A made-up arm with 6 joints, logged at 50 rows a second.
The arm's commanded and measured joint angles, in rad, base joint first. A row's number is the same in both.
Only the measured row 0 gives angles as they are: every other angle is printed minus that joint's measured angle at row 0.
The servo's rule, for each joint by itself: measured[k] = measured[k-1] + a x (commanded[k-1-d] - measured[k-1]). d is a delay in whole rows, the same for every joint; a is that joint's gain. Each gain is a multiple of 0.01, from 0.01 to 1. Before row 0 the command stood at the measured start. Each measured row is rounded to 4 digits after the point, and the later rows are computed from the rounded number. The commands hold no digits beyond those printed.
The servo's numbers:
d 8
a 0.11 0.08 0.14 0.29 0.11 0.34
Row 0, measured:
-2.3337, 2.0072, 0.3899, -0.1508, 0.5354, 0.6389
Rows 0 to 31, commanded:
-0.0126, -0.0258, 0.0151, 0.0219, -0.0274, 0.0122
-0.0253, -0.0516, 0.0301, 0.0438, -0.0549, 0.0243
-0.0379, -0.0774, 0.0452, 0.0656, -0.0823, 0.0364
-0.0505, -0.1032, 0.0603, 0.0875, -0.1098, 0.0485
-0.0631, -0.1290, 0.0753, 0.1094, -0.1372, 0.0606
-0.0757, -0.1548, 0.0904, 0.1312, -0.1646, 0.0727
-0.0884, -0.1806, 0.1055, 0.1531, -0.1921, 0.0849
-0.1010, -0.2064, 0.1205, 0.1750, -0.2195, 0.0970
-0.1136, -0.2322, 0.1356, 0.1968, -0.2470, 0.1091
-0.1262, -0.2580, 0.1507, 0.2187, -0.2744, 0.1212
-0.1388, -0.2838, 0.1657, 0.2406, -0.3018, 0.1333
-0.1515, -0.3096, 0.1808, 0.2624, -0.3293, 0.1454
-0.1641, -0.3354, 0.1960, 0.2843, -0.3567, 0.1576
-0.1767, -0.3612, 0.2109, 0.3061, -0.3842, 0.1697
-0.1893, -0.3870, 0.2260, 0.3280, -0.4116, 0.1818
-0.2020, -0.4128, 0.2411, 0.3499, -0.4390, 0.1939
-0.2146, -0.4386, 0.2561, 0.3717, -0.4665, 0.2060
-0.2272, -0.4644, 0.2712, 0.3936, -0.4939, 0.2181
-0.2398, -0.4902, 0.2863, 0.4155, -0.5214, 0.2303
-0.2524, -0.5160, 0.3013, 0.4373, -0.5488, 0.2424
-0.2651, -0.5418, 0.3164, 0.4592, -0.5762, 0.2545
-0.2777, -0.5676, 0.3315, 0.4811, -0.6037, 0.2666
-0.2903, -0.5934, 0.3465, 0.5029, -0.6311, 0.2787
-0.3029, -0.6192, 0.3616, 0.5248, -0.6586, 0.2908
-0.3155, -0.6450, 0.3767, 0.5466, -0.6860, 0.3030
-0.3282, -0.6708, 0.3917, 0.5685, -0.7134, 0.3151
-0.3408, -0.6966, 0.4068, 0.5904, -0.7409, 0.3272
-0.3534, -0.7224, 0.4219, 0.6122, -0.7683, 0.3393
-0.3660, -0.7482, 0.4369, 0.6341, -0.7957, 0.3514
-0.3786, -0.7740, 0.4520, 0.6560, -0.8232, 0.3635
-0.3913, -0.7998, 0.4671, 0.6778, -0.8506, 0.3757
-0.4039, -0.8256, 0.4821, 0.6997, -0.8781, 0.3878
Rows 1 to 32, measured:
0.0000, 0.0000, 0.0000, 0.0000, 0.0000, 0.0000
0.0000, 0.0000, 0.0000, 0.0000, 0.0000, 0.0000
0.0000, 0.0000, 0.0000, 0.0000, 0.0000, 0.0000
0.0000, 0.0000, 0.0000, 0.0000, 0.0000, 0.0000
0.0000, 0.0000, 0.0000, 0.0000, 0.0000, 0.0000
0.0000, 0.0000, 0.0000, 0.0000, 0.0000, 0.0000
0.0000, 0.0000, 0.0000, 0.0000, 0.0000, 0.0000
0.0000, 0.0000, 0.0000, 0.0000, 0.0000, 0.0000
-0.0014, -0.0021, 0.0021, 0.0064, -0.0030, 0.0041
-0.0040, -0.0061, 0.0060, 0.0172, -0.0087, 0.0110
-0.0077, -0.0118, 0.0115, 0.0312, -0.0168, 0.0196
-0.0124, -0.0191, 0.0183, 0.0475, -0.0270, 0.0294
-0.0180, -0.0279, 0.0263, 0.0655, -0.0391, 0.0400
-0.0243, -0.0381, 0.0353, 0.0846, -0.0529, 0.0511
-0.0314, -0.0495, 0.0451, 0.1045, -0.0682, 0.0626
-0.0391, -0.0621, 0.0557, 0.1249, -0.0848, 0.0743
-0.0473, -0.0757, 0.0669, 0.1458, -0.1026, 0.0861
-0.0560, -0.0903, 0.0786, 0.1669, -0.1215, 0.0980
-0.0651, -0.1058, 0.0908, 0.1883, -0.1413, 0.1100
-0.0746, -0.1221, 0.1034, 0.2098, -0.1620, 0.1220
-0.0844, -0.1392, 0.1164, 0.2314, -0.1834, 0.1341
-0.0946, -0.1570, 0.1296, 0.2531, -0.2055, 0.1462
-0.1050, -0.1754, 0.1431, 0.2748, -0.2282, 0.1583
-0.1157, -0.1944, 0.1568, 0.2966, -0.2514, 0.1704
-0.1266, -0.2139, 0.1707, 0.3184, -0.2751, 0.1825
-0.1377, -0.2339, 0.1848, 0.3402, -0.2992, 0.1946
-0.1489, -0.2544, 0.1990, 0.3620, -0.3236, 0.2067
-0.1603, -0.2753, 0.2133, 0.3838, -0.3484, 0.2188
-0.1718, -0.2966, 0.2277, 0.4057, -0.3735, 0.2309
-0.1834, -0.3183, 0.2422, 0.4276, -0.3988, 0.2430
-0.1952, -0.3403, 0.2568, 0.4494, -0.4244, 0.2551
-0.2070, -0.3626, 0.2715, 0.4713, -0.4502, 0.2672

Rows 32 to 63, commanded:
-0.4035, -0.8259, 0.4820, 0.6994, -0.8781, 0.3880
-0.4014, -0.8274, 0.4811, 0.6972, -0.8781, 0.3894
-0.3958, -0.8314, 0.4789, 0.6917, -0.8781, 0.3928
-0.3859, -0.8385, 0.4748, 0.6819, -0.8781, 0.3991
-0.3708, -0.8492, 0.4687, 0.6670, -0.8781, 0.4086
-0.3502, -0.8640, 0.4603, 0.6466, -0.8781, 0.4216
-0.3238, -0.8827, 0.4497, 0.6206, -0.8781, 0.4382
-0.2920, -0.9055, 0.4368, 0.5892, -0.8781, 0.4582
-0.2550, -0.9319, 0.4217, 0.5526, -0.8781, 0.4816
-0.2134, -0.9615, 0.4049, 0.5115, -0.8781, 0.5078
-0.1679, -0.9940, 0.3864, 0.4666, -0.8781, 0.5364
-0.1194, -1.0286, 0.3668, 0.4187, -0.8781, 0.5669
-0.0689, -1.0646, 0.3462, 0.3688, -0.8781, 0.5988
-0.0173, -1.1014, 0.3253, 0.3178, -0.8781, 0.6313
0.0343, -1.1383, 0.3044, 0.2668, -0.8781, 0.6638
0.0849, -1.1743, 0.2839, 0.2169, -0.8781, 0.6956
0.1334, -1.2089, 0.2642, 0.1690, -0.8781, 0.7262
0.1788, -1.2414, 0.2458, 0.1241, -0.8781, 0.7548
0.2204, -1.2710, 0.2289, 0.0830, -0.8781, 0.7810
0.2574, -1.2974, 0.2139, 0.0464, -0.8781, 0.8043
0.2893, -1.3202, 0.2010, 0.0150, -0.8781, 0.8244
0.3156, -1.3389, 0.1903, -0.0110, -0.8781, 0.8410
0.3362, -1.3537, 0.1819, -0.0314, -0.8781, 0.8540
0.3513, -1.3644, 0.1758, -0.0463, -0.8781, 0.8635
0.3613, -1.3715, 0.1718, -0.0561, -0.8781, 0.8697
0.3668, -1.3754, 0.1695, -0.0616, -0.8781, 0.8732
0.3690, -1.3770, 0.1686, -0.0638, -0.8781, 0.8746
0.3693, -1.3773, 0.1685, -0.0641, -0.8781, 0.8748
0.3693, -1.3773, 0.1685, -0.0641, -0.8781, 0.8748
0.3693, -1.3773, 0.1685, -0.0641, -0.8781, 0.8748
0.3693, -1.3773, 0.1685, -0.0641, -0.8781, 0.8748
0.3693, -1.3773, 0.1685, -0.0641, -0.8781, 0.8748
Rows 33 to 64, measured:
-0.2189, -0.3852, 0.2862, 0.4931, -0.4761, 0.2794
-0.2309, -0.4080, 0.3010, 0.5150, -0.5022, 0.2915
-0.2430, -0.4311, 0.3158, 0.5369, -0.5285, 0.3036
-0.2551, -0.4544, 0.3307, 0.5587, -0.5549, 0.3157
-0.2673, -0.4779, 0.3456, 0.5806, -0.5814, 0.3278
-0.2795, -0.5016, 0.3605, 0.6025, -0.6080, 0.3399
-0.2918, -0.5255, 0.3754, 0.6243, -0.6347, 0.3521
-0.3041, -0.5495, 0.3903, 0.6462, -0.6615, 0.3642
-0.3150, -0.5716, 0.4031, 0.6616, -0.6853, 0.3723
-0.3245, -0.5921, 0.4140, 0.6719, -0.7065, 0.3781
-0.3323, -0.6112, 0.4231, 0.6776, -0.7254, 0.3831
-0.3382, -0.6294, 0.4303, 0.6788, -0.7422, 0.3885
-0.3418, -0.6470, 0.4357, 0.6754, -0.7571, 0.3953
-0.3427, -0.6644, 0.4391, 0.6670, -0.7704, 0.4042
-0.3406, -0.6819, 0.4406, 0.6535, -0.7822, 0.4158
-0.3353, -0.6998, 0.4401, 0.6349, -0.7927, 0.4302
-0.3265, -0.7184, 0.4375, 0.6110, -0.8021, 0.4477
-0.3141, -0.7378, 0.4329, 0.5821, -0.8105, 0.4681
-0.2980, -0.7583, 0.4264, 0.5486, -0.8179, 0.4913
-0.2784, -0.7799, 0.4181, 0.5109, -0.8245, 0.5170
-0.2554, -0.8027, 0.4080, 0.4697, -0.8304, 0.5448
-0.2292, -0.8266, 0.3964, 0.4256, -0.8356, 0.5742
-0.2002, -0.8515, 0.3835, 0.3795, -0.8403, 0.6047
-0.1688, -0.8773, 0.3696, 0.3323, -0.8445, 0.6356
-0.1356, -0.9038, 0.3548, 0.2849, -0.8482, 0.6664
-0.1010, -0.9308, 0.3395, 0.2383, -0.8515, 0.6965
-0.0656, -0.9580, 0.3240, 0.1933, -0.8544, 0.7252
-0.0301, -0.9852, 0.3086, 0.1507, -0.8570, 0.7521
0.0050, -1.0120, 0.2935, 0.1113, -0.8593, 0.7767
0.0392, -1.0382, 0.2791, 0.0758, -0.8614, 0.7986
0.0719, -1.0634, 0.2655, 0.0447, -0.8632, 0.8174
0.1026, -1.0875, 0.2529, 0.0183, -0.8648, 0.8331

